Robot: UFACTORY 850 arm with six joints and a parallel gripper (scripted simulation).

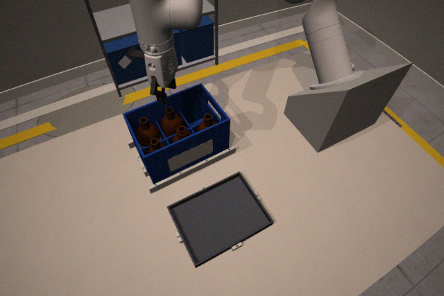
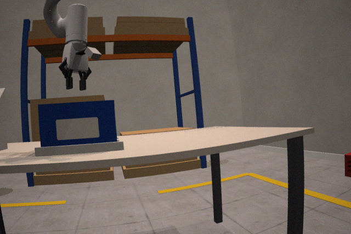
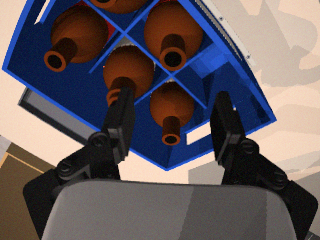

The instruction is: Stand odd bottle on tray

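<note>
Now: hand 1 cm past the crate, 4 cm to the right of it and 16 cm above it. From my hand the other things lie so: brown bottle (1 cm behind, 9 cm to the left, 16 cm below); then dark grey tray (4 cm behind, 32 cm to the left, 23 cm below).
</note>
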